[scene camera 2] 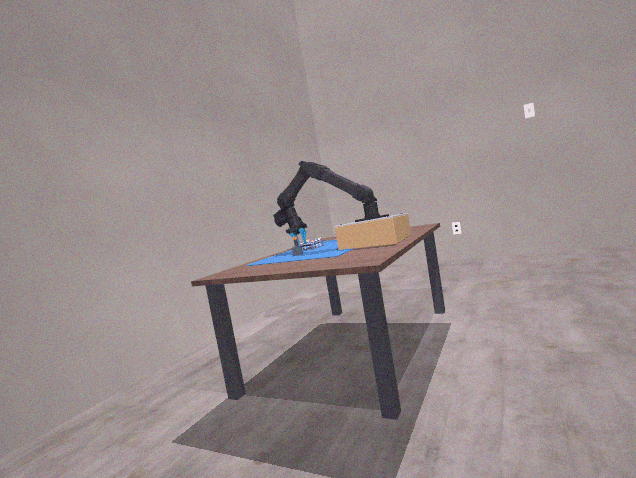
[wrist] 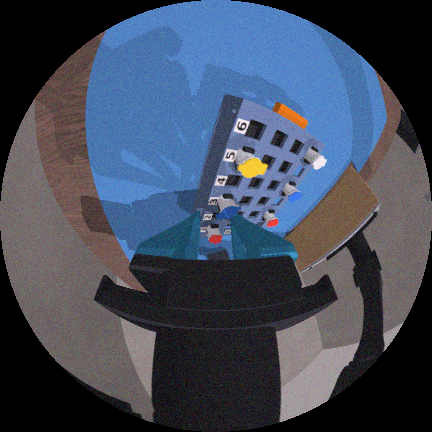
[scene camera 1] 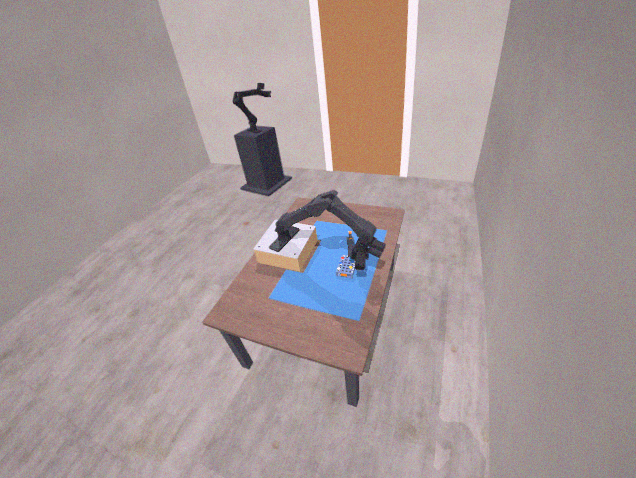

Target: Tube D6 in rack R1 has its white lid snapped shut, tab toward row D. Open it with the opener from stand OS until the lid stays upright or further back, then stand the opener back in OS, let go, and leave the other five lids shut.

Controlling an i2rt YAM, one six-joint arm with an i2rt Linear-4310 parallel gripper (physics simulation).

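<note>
Rack R1 is a blue-grey grid on the mat. Tube D6's white lid looks shut at the rack's far right corner in the wrist view. A yellow lid, two blue lids and two red lids also look shut. The opener with its orange top stands upright in the dark stand OS beside the rack. My gripper points down with its teal fingers closed around the opener; their contact is mostly hidden.
The blue mat lies on the wooden table. The arm's base stands on a tan box to one side of the rack. An orange block is at the rack's row 6 end.
</note>
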